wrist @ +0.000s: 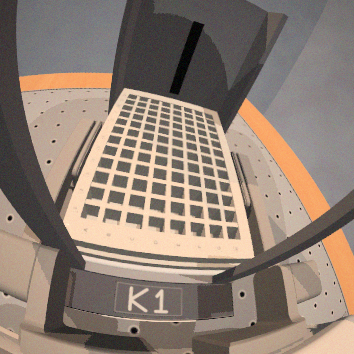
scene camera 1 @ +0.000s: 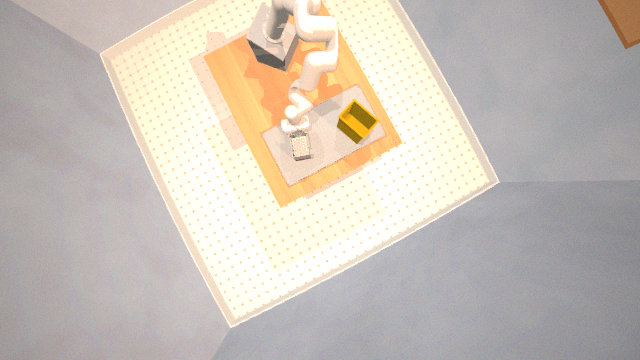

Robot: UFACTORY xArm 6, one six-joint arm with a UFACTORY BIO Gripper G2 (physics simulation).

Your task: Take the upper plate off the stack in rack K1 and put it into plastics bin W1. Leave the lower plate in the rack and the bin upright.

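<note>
The cream upper plate (scene camera 1: pixel 300 146) (wrist: pixel 159 172), with its grid of square wells, lies level on the stack in rack K1 (wrist: pixel 148 300). A thin edge of the lower plate (wrist: pixel 150 261) shows beneath it. My gripper (scene camera 1: pixel 300 143) (wrist: pixel 164 171) is down at the rack, with one finger pad along each long side of the upper plate. The pads look close against its sides, and the gripper is shut on it; the contact faces are hidden. The yellow plastics bin W1 (scene camera 1: pixel 357 122) stands upright to the right of the rack in the scene view.
The rack and bin stand on a grey perforated board (scene camera 1: pixel 330 150) on a wooden table (scene camera 1: pixel 225 75). The rack's tall dark back wall (wrist: pixel 150 55) rises behind the plates, and its dark curved side bars flank the stack. A grey pedestal (scene camera 1: pixel 267 47) stands by the arm base.
</note>
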